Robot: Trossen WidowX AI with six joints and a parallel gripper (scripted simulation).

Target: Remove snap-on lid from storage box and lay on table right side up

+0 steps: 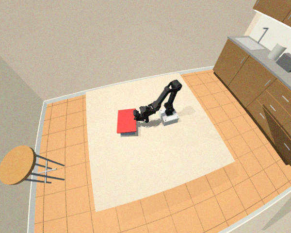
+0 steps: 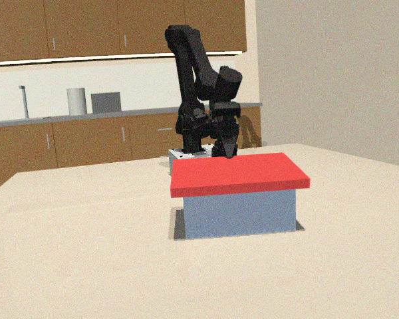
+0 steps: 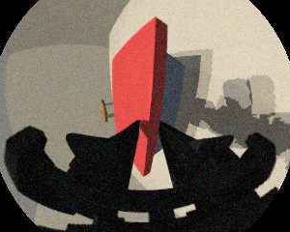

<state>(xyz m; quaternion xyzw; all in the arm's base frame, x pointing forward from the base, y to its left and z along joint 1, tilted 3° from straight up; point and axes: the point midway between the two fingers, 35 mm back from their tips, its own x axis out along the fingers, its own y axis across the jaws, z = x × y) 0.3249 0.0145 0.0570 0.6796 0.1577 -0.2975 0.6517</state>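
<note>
Right now my gripper tip is 80 mm short of the red lid and 10 mm to the left of it. The rest, counted from my gripper tip: blue-grey storage box 80 mm ahead, 10 mm to the right, 60 mm below.
</note>
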